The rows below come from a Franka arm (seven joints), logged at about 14 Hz.
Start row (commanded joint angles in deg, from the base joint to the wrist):
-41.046 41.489 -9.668 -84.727 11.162 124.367 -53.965
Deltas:
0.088 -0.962 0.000 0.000 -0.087 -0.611 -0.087
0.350 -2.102 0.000 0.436 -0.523 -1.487 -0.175
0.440 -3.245 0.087 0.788 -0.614 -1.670 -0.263
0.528 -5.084 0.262 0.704 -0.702 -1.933 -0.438
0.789 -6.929 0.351 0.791 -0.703 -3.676 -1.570
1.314 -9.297 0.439 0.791 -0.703 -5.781 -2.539
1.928 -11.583 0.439 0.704 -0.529 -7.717 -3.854
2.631 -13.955 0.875 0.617 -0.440 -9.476 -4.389
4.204 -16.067 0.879 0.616 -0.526 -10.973 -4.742
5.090 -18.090 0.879 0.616 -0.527 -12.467 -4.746
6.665 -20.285 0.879 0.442 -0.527 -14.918 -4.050
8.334 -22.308 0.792 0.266 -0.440 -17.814 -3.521
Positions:
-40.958 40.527 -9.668 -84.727 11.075 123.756 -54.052
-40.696 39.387 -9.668 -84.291 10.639 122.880 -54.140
-40.606 38.244 -9.581 -83.939 10.548 122.697 -54.228
-40.518 36.405 -9.406 -84.023 10.460 122.434 -54.403
-40.257 34.560 -9.317 -83.936 10.459 120.691 -55.535
-39.732 32.192 -9.229 -83.936 10.459 118.586 -56.504
-39.118 29.906 -9.229 -84.023 10.633 116.650 -57.819
-38.415 27.534 -8.793 -84.110 10.722 114.891 -58.354
-36.842 25.422 -8.789 -84.111 10.636 113.394 -58.707
-35.956 23.399 -8.789 -84.111 10.635 111.900 -58.711
-34.381 21.204 -8.789 -84.285 10.635 109.449 -58.015
-32.712 19.181 -8.876 -84.461 10.722 106.553 -57.486

